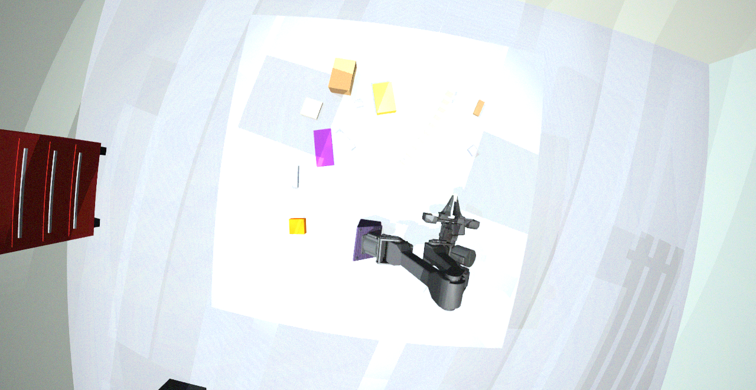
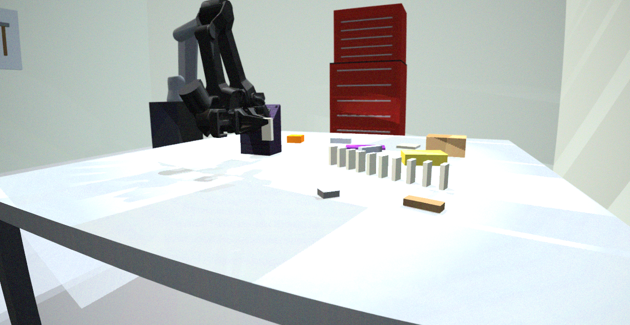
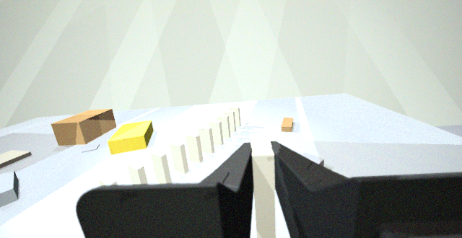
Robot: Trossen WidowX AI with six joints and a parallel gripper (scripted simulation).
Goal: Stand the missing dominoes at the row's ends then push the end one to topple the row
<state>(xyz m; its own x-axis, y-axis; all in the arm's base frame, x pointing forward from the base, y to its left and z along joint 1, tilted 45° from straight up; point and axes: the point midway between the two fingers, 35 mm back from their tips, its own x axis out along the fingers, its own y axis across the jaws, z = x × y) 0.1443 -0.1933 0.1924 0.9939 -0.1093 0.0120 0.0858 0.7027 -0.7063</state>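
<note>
The grey block lies 17 cm ahead of my gripper tip, 10 cm to the right of it and 12 cm below it. Round my gripper tip: yellow block 34 cm ahead, 26 cm to the left, 11 cm below; magenta slab 14 cm ahead, 47 cm to the left, 13 cm below; brown block 34 cm ahead, 12 cm to the right, 12 cm below.
</note>
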